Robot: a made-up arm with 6 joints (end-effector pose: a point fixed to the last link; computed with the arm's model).
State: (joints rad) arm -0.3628 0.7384 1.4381 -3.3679 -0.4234 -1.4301
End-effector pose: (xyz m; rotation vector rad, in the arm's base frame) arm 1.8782 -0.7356 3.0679 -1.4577 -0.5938 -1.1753
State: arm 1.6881 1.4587 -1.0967 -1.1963 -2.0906 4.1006
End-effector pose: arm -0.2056 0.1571 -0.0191 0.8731 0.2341 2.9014
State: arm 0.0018 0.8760 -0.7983 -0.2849 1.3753 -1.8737
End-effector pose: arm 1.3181 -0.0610 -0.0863 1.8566 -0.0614 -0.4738
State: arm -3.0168 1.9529 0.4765 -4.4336 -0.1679 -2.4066
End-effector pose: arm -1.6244 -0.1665 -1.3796 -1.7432 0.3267 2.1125
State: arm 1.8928 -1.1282 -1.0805 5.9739 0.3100 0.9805
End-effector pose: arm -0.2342 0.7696 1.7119 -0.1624 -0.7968 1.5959
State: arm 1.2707 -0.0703 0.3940 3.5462 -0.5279 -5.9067
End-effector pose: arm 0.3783 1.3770 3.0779 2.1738 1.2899 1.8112
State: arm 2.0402 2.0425 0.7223 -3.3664 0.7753 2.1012
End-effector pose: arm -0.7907 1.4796 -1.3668 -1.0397 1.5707 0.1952
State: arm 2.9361 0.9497 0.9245 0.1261 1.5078 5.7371
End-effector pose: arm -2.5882 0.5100 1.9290 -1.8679 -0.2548 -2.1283
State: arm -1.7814 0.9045 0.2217 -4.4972 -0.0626 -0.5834
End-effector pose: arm -0.5523 -2.5165 0.6044 -0.2722 1.3896 -1.1510
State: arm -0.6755 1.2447 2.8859 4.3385 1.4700 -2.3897
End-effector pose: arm 0.5939 -0.7488 2.7316 -0.5852 0.5615 -1.8361
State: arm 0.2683 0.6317 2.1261 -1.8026 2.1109 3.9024
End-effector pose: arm 0.7221 -0.0006 3.1882 -0.4355 0.9036 -0.7892
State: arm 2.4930 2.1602 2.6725 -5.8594 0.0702 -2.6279
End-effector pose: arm -1.9955 1.5042 1.2613 -1.1241 -2.2731 -1.4612
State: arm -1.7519 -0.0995 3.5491 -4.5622 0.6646 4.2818
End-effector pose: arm 0.3907 1.3554 0.9149 2.8215 1.0244 -0.4330
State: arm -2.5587 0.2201 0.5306 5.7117 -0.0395 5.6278
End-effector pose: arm -1.6529 -1.0957 2.7259 0.1606 -1.5145 -1.9769
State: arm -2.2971 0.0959 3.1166 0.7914 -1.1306 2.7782
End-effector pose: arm 0.8375 1.1657 2.0504 0.0568 -1.2338 1.3447
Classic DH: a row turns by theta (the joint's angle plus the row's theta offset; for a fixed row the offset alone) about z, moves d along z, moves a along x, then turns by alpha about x. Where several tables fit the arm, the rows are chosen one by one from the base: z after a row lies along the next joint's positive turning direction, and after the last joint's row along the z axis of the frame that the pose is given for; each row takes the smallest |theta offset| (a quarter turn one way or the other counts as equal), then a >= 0, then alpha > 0; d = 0 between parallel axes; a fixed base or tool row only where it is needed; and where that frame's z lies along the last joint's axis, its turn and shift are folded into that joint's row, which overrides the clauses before.
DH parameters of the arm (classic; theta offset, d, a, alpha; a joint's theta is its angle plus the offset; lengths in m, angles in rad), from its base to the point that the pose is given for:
joint 1: 0 0.8 0.11 -1.5708
joint 2: -1.5708 0 1.17 3.1416
joint 3: 0 0 0.26 -1.5708
joint 4: 0 -1.55 0 1.5708
joint 5: 0 0 0 -1.5708
joint 6: 1.5708 -0.23 0 1.5708
tool (fixed): -1.5708 0 0 0

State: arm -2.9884 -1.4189 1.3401 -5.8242 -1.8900 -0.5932
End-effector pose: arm 2.3981 0.4682 1.4692 -1.2640 -1.3615 -2.4775
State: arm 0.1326 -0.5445 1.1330 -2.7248 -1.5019 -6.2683
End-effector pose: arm -1.1323 -0.0573 3.3077 -0.0529 -0.0771 2.8577
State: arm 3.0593 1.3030 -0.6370 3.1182 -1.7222 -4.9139
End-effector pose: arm -1.1416 0.0995 -0.4795 -0.0829 2.2534 1.8341
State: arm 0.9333 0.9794 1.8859 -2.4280 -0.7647 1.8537
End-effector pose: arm 1.0112 1.5404 3.0379 0.8501 -1.1468 1.6643
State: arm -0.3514 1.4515 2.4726 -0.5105 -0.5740 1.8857
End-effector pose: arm 1.9491 -0.6496 2.5045 -1.5690 -0.3436 -0.4235
